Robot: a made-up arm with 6 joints.
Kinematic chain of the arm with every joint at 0, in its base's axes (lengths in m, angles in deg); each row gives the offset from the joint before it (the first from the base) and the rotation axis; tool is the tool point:
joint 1: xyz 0 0 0.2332 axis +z
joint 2: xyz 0 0 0 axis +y
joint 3: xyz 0 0 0.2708 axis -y
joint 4: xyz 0 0 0 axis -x
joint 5: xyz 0.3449 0 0 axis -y
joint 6: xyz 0 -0.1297 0 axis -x
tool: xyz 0 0 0
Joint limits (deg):
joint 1: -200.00..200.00
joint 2: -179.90..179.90
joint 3: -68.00..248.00
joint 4: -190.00..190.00
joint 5: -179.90..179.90
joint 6: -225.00..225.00
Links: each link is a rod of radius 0.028 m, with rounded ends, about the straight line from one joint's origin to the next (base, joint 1, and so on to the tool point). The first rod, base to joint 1, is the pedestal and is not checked.
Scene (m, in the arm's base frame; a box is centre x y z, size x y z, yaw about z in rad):
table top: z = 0
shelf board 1: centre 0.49 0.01 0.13 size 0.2 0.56 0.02 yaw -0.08
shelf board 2: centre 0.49 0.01 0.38 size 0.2 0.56 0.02 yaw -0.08
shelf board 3: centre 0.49 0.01 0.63 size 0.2 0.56 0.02 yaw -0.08
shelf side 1: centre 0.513 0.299 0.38 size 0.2 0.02 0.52 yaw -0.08
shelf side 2: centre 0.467 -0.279 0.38 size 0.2 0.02 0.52 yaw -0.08
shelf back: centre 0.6 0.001 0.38 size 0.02 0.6 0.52 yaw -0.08
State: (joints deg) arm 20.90 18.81 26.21 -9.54 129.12 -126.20
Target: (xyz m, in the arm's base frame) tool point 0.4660 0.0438 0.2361
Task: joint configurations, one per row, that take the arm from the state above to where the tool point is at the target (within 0.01 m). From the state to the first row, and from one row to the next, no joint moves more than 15 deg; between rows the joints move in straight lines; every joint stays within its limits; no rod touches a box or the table.
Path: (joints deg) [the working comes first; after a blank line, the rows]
Joints at the target: 20.81 39.50 8.98 -16.04 129.12 -126.20
Straight joint move there: touches shelf board 2.

1: 24.55 7.79 16.36 -13.80 129.12 -126.20
2: 28.19 -3.24 6.52 -18.06 129.12 -126.20
3: 31.84 -14.26 -3.33 -22.32 129.12 -126.20
4: 32.43 -2.48 -15.77 -27.09 129.12 -126.20
5: 33.02 9.30 -28.22 -31.87 129.12 -126.20
6: 28.95 19.37 -15.82 -26.59 129.12 -126.20
7: 24.88 29.43 -3.42 -21.32 129.12 -126.20
8: 20.81 39.50 8.98 -16.04 129.12 -126.20

